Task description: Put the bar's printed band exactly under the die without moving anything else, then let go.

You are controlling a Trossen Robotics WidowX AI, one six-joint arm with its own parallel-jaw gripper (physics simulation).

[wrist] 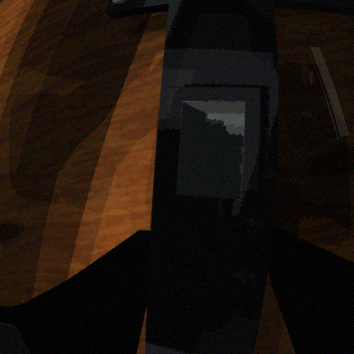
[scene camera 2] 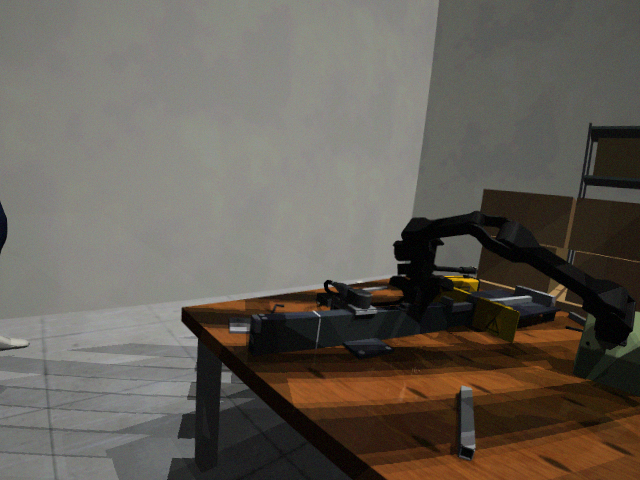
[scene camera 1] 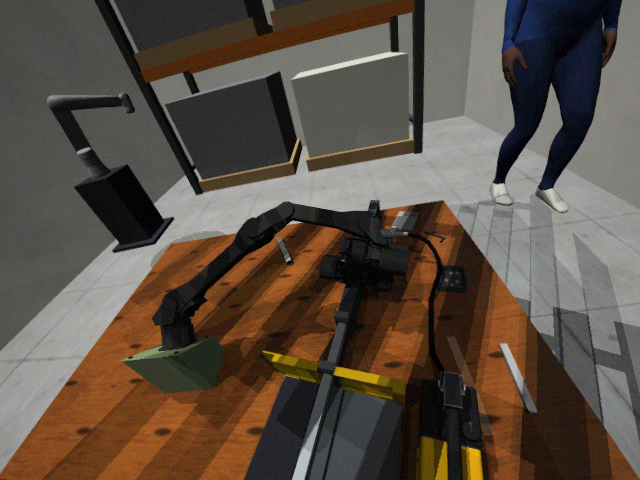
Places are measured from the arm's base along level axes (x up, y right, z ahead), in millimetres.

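Pixels of known places: gripper, fingertip midpoint: [wrist: 209,241] [scene camera 2: 413,313] [scene camera 1: 353,284]; arm's base, origin of the base link: [scene camera 2: 611,331] [scene camera 1: 178,345].
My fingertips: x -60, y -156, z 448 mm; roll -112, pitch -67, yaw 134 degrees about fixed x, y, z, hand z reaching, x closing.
For each thing: its middle in the pictures, then the offset to it from my fingertips. "pt": a spot on its surface instead. Level surfaces: height alone.
- wooden table, its level: dx -56 mm
- lighter rectangular patch, surface spot: [wrist: 211,151] pt dx +14, dy -27, dz +11 mm
- short grey tube, body centre: [scene camera 2: 465,417] [scene camera 1: 283,250] dx -46, dy -284, dz -240 mm
- black cable, surface spot: [scene camera 1: 432,305] pt dx -44, dy +86, dz +196 mm
- grey plate, body centre: [scene camera 2: 254,325] [scene camera 1: 405,220] dx -53, dy -331, dz +255 mm
A long dark bar [scene camera 1: 339,329] [scene camera 2: 290,330] [wrist: 214,67] lies along the wooden table [scene camera 1: 237,305] [scene camera 2: 366,395] and runs into a dark machine with a yellow guard [scene camera 1: 366,381] [scene camera 2: 495,318]. My gripper [scene camera 1: 366,273] [scene camera 2: 419,310] [wrist: 209,241] is low over the bar, with its black fingers pressed on both sides of it. It is shut on the bar. A thin white line [scene camera 2: 316,329] crosses the bar near its free end. In the wrist view a lighter rectangular patch [wrist: 211,151] shows on the bar just ahead of the fingers. I cannot make out the die itself.
A short grey tube [scene camera 1: 285,250] lies by the forearm. A grey strip [scene camera 1: 518,371] [scene camera 2: 467,424] lies near the right edge. A black pad [scene camera 1: 452,278] [scene camera 2: 368,348], a black cable [scene camera 1: 432,305] and a grey plate [scene camera 1: 405,220] [scene camera 2: 239,325] are close by. A person [scene camera 1: 528,95] walks beyond the table.
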